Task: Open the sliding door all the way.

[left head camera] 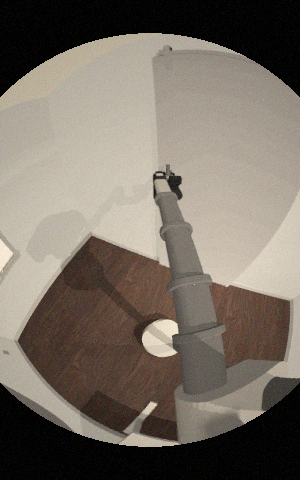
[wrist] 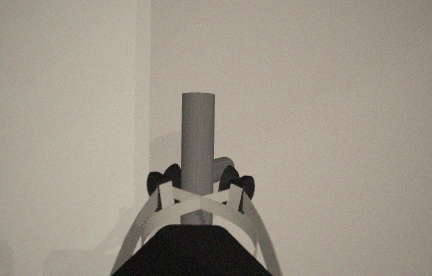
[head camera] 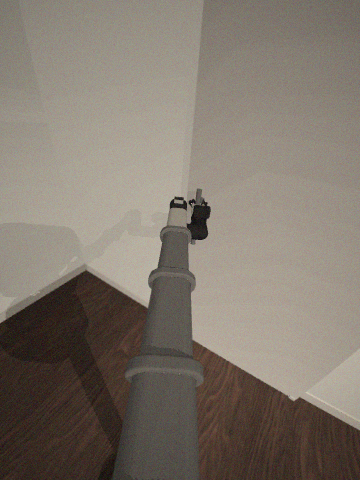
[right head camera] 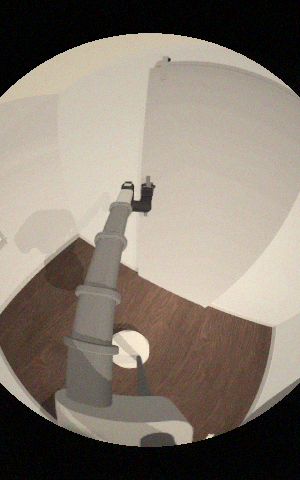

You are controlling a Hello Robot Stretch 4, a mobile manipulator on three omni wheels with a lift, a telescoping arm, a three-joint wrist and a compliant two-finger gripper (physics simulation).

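Frame: origin at the robot's base, x ahead, y left, z up, level; metres.
Seen in the pictures: robot's base, origin of the base link: (left head camera: 161, 336) (right head camera: 128, 347).
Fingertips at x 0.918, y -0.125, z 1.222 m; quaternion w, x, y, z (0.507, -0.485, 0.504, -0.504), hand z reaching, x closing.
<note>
Pixels of each thing's middle, then the offset from my fingertips to it. "*": a spot on its surface instead.
- door handle, surface spot: (wrist: 198, 125) (head camera: 198, 195) (right head camera: 147, 179) (left head camera: 167, 168) * 0.059 m back, 0.006 m left, 0.052 m up
- hanger, surface spot: (right head camera: 165, 62) * 0.011 m back, 0.035 m right, 0.918 m up
The sliding door (head camera: 280, 125) (left head camera: 215, 125) (right head camera: 215, 140) (wrist: 325, 100) is a large, plain grey-beige panel. Its left edge runs upright just left of the handle. The door handle (head camera: 199, 193) (left head camera: 168, 168) (right head camera: 148, 179) (wrist: 198, 125) is an upright grey round bar with a short standoff behind it to the right. My gripper (head camera: 198, 202) (left head camera: 172, 175) (right head camera: 147, 186) (wrist: 201, 180) is shut on the handle's bar, one dark fingertip close on each side. The bar's upper part sticks up above the fingers; its lower part is partly hidden behind them.
A pale wall (head camera: 110, 100) (left head camera: 105, 125) (right head camera: 100, 125) stands left of the door. A hanger (left head camera: 167, 50) (right head camera: 165, 62) shows at the door's top left. My extended arm (head camera: 167, 320) (left head camera: 192, 300) (right head camera: 95, 310) reaches over the dark wood floor. A white disc (left head camera: 159, 340) (right head camera: 132, 345) is low beside the arm.
</note>
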